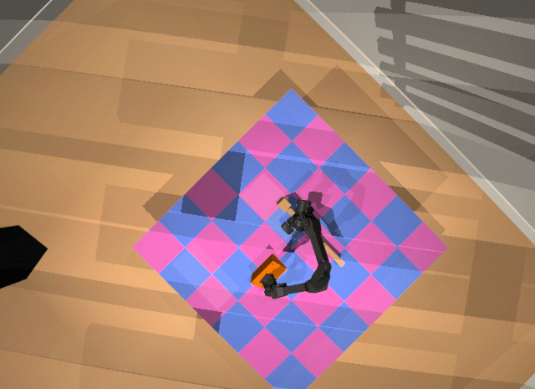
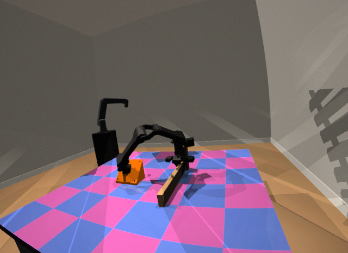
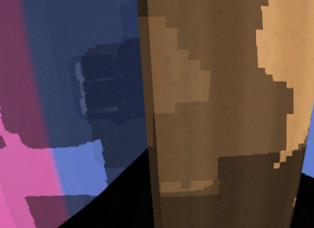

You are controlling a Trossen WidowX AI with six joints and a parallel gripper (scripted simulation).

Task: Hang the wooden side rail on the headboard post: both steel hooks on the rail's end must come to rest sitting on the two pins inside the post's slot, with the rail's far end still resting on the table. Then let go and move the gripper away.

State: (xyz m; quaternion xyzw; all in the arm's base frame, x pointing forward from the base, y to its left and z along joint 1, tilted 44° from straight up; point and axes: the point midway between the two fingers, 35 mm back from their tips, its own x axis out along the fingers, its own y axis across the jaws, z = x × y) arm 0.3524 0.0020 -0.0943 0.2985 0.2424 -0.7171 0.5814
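My gripper tip is now 100 mm to the right of the headboard post, 50 mm below it and 20 mm short of it.
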